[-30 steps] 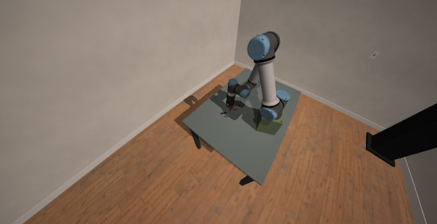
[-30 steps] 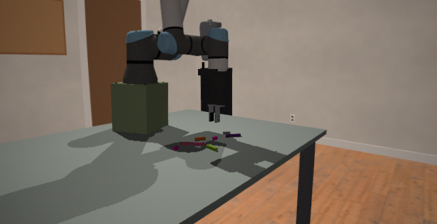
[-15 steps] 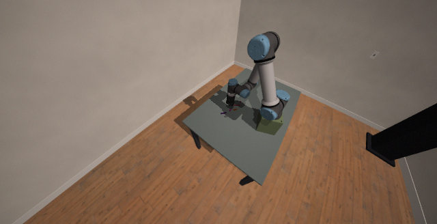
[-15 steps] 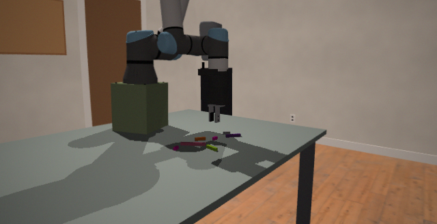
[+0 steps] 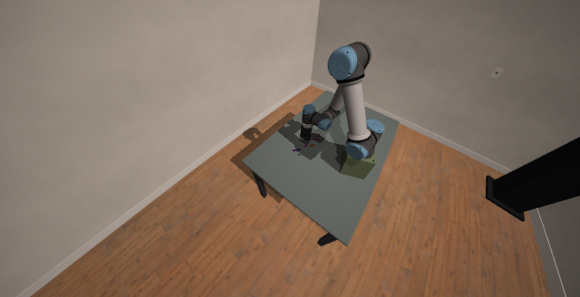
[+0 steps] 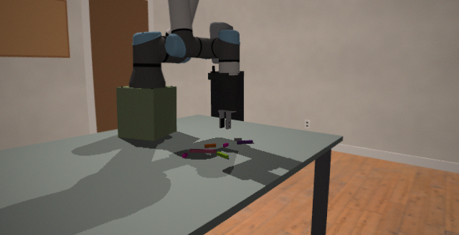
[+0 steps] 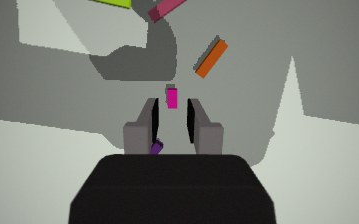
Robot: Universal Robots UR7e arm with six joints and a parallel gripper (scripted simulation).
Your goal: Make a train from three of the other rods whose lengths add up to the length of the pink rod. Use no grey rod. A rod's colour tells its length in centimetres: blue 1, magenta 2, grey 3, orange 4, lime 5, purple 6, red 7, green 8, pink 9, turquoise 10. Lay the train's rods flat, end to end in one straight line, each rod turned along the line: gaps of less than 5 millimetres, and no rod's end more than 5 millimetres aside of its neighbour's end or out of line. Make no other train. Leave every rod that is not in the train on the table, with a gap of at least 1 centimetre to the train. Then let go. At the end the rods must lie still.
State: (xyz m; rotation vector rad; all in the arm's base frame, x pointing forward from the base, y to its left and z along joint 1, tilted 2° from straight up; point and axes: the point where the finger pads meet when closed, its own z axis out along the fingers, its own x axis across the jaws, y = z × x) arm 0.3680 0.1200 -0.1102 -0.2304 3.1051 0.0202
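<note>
My hand is 3 cm past the orange rod, 4 cm to the left of it and 8 cm above it. From my hand the other things lie so: pink rod: 10 cm to the right, 8 cm below; grey rod: 3 cm behind, 9 cm to the left, 8 cm below; purple rod: 2 cm ahead, 8 cm to the left, 8 cm below.
</note>
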